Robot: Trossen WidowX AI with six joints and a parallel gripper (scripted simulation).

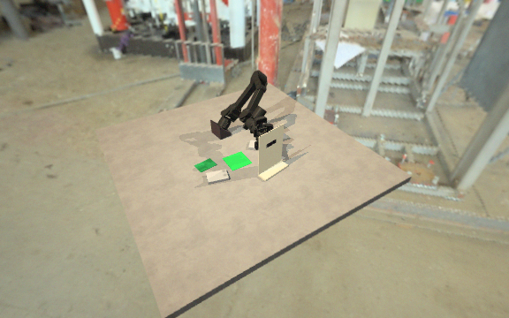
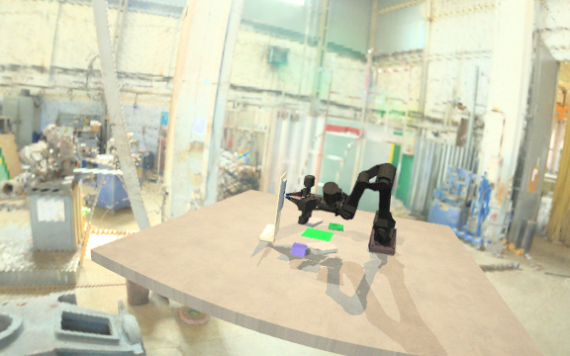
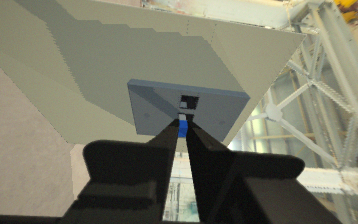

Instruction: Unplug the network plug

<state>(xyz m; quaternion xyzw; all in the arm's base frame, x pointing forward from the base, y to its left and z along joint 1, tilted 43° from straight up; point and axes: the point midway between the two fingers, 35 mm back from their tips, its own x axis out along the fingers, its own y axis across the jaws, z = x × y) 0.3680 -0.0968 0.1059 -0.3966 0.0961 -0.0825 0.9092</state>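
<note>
Now: the bright green marked square 170 mm below my gripper tip, 150 mm behind it and 90 mm to the right of it. Also, from my gripper tip: purple block 160 mm to the left, 150 mm below, 90 mm behind; then cream upright panel 60 mm below, 30 mm ahead.
</note>
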